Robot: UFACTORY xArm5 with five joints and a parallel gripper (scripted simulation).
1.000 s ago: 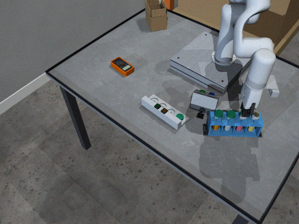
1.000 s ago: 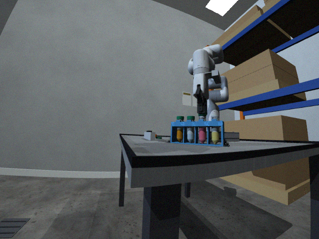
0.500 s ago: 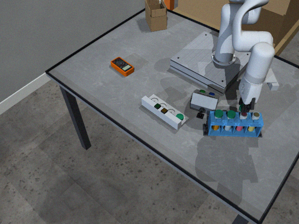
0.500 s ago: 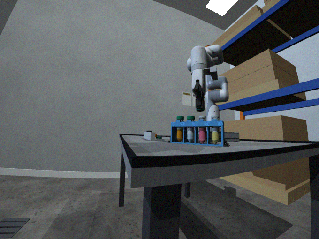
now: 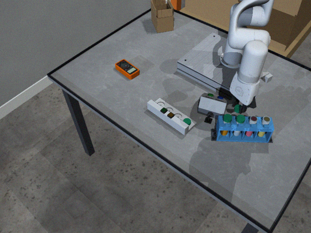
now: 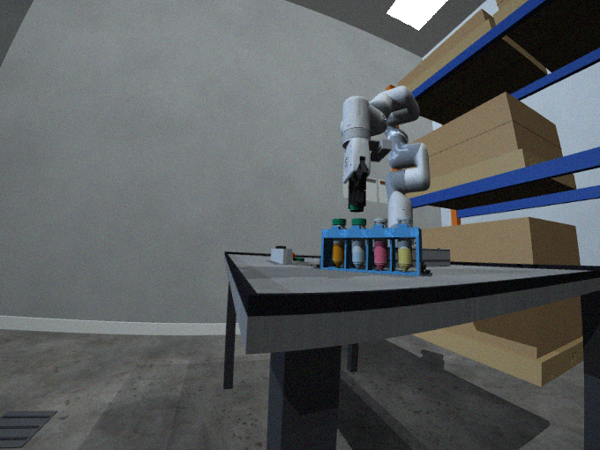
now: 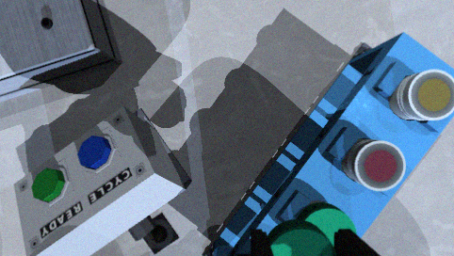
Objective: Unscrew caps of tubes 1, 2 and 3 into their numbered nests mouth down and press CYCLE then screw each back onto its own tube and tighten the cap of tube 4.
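The threaded neck is 1 cm ahead of my hand, 2 cm to the left of it and 6 cm below it. Also, from my hand: green key (7 cm behind, 16 cm to the right, 11 cm below); blue key (8 cm behind, 12 cm to the right, 11 cm below); key housing (6 cm behind, 14 cm to the right, 12 cm below).
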